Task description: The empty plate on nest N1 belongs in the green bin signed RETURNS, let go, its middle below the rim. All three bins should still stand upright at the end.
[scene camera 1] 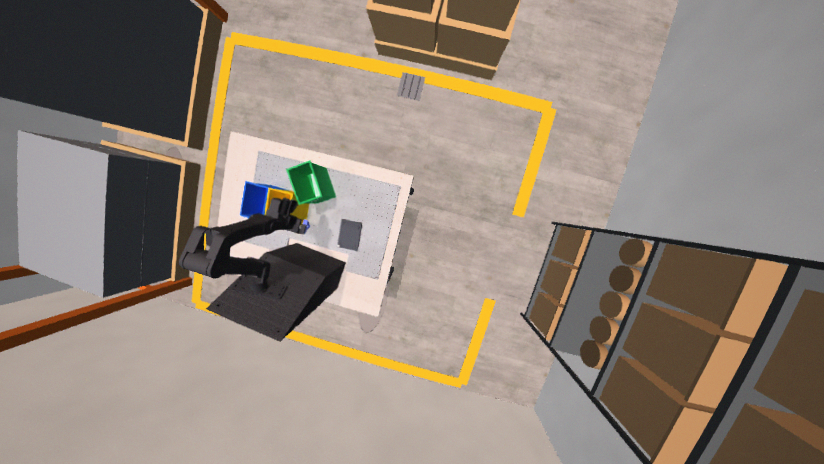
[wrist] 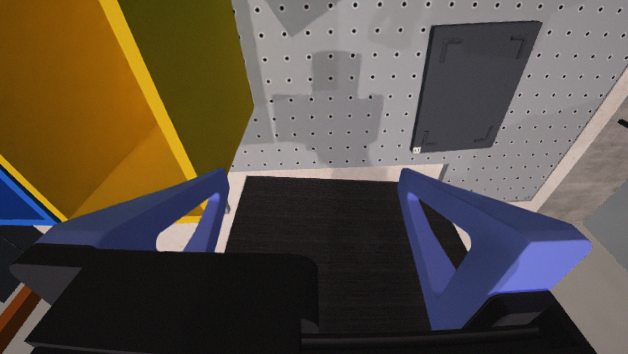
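Seen in the pictures: gripper, fingertip midpoint: (scene camera 1: pixel 300 223) (wrist: pixel 313 177); arm's base, link origin: (scene camera 1: pixel 260 288).
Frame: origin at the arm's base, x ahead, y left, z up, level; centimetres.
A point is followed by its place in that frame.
Observation:
The green bin (scene camera 1: pixel 325 183) @[z -30.7, x 45.5, y -17.2 cm] stands beyond the yellow bin in the scene view, turned at an angle and seemingly upright. Its open top shows, with a pale thing (scene camera 1: pixel 314 185) @[z -38.6, x 45.4, y -6.9 cm] inside that looks like the plate; its exact pose is too small to tell. The sign on the bin cannot be read. The dark nest pad (scene camera 1: pixel 350 234) @[z -37.7, x 17.6, y -27.0 cm] (wrist: pixel 472 90) @[z -37.7, x 18.0, y -26.6 cm] has no plate on it; its small tag is too small to read. My gripper (scene camera 1: pixel 305 225) @[z -19.7, x 25.7, y -8.5 cm] (wrist: pixel 313 177) @[z -19.7, x 25.7, y -8.5 cm] is open and empty, above the table beside the yellow bin (scene camera 1: pixel 300 208) @[z -30.7, x 32.7, y -2.4 cm] (wrist: pixel 200 65) @[z -27.5, x 31.6, y -2.1 cm]. The blue bin (scene camera 1: pixel 254 199) @[z -28.1, x 38.0, y 22.1 cm] (wrist: pixel 17 202) @[z -22.8, x 28.4, y 17.8 cm] stands left of the yellow one; both look upright.
The perforated board (scene camera 1: pixel 369 198) @[z -38.9, x 37.5, y -38.3 cm] (wrist: pixel 390 115) @[z -38.9, x 16.8, y -16.7 cm] lies on the pale table (scene camera 1: pixel 360 296) @[z -40.2, x -20.1, y -30.3 cm]. The arm's dark pedestal (scene camera 1: pixel 253 302) @[z 5.4, x -4.0, y -0.7 cm] (wrist: pixel 325 215) @[z -32.2, x 7.8, y -4.8 cm] stands at the table's near side. Yellow floor lines (scene camera 1: pixel 369 358) surround the table, and a shelf rack (scene camera 1: pixel 628 322) stands at the right.

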